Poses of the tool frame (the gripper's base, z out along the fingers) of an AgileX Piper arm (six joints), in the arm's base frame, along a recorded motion.
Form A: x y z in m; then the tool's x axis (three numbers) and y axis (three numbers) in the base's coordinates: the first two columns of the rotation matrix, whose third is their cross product.
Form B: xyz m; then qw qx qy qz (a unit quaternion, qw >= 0). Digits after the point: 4 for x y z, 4 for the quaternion.
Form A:
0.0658, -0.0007, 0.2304, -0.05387, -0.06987, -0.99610, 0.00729, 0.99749, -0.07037
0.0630, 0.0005, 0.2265, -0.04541, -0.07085, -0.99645, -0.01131, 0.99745, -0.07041
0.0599, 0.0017, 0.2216, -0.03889, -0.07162, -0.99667, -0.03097, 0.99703, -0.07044
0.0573, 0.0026, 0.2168, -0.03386, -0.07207, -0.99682, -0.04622, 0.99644, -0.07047
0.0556, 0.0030, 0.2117, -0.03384, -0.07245, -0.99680, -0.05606, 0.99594, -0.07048
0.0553, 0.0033, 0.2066, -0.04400, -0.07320, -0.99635, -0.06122, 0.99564, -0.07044
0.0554, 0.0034, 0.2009, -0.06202, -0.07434, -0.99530, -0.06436, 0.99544, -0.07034
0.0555, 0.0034, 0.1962, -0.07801, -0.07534, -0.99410, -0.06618, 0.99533, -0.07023
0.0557, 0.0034, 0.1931, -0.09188, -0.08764, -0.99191, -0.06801, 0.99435, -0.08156
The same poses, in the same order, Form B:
0.0658, -0.0007, 0.2304, 0.6875, -0.0216, 0.7254, -0.0281
0.0630, 0.0005, 0.2265, 0.6903, -0.0284, 0.7227, -0.0216
0.0599, 0.0017, 0.2216, 0.6923, -0.0356, 0.7206, -0.0147
0.0573, 0.0026, 0.2168, 0.6938, -0.0411, 0.7189, -0.0093
0.0556, 0.0030, 0.2117, 0.6936, -0.0447, 0.7189, -0.0059
0.0553, 0.0033, 0.2066, 0.6898, -0.0465, 0.7225, -0.0043
0.0554, 0.0034, 0.2009, 0.6832, -0.0476, 0.7287, -0.0037
0.0555, 0.0034, 0.1962, 0.6773, -0.0482, 0.7342, -0.0034
0.0557, 0.0034, 0.1931, 0.6718, -0.0527, 0.7388, -0.0073

